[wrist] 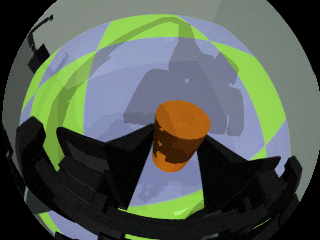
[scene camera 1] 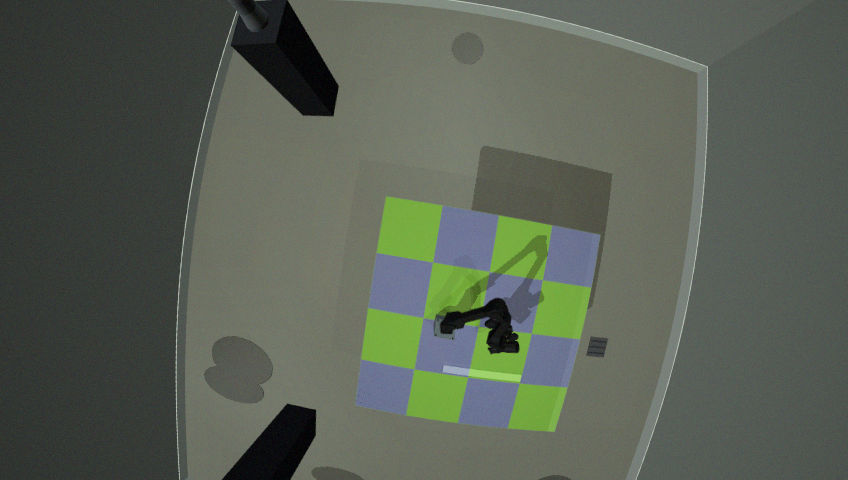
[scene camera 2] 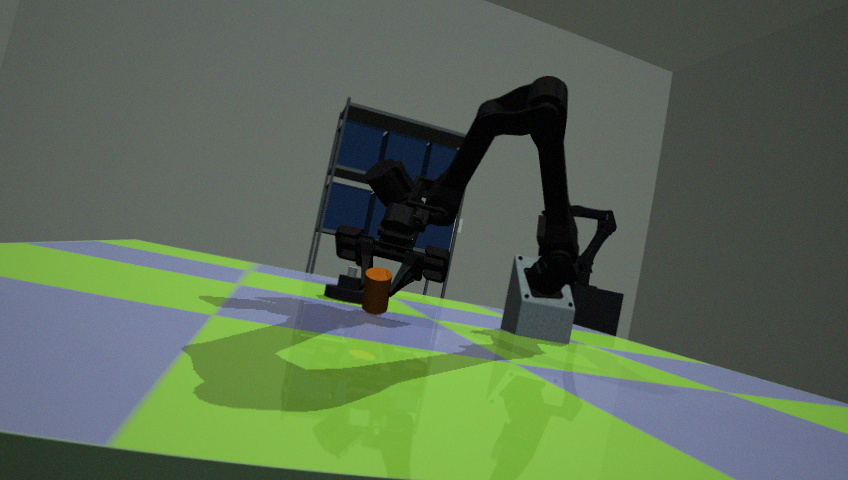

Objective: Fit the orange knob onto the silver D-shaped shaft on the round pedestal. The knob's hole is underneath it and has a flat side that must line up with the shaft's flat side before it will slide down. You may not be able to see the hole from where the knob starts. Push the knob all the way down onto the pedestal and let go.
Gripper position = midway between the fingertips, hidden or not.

I see my gripper (scene camera 2: 375, 291), an orange knob (wrist: 180, 127) and a black round pedestal (scene camera 2: 347, 289).
My gripper also shows in the wrist view (wrist: 176, 132).
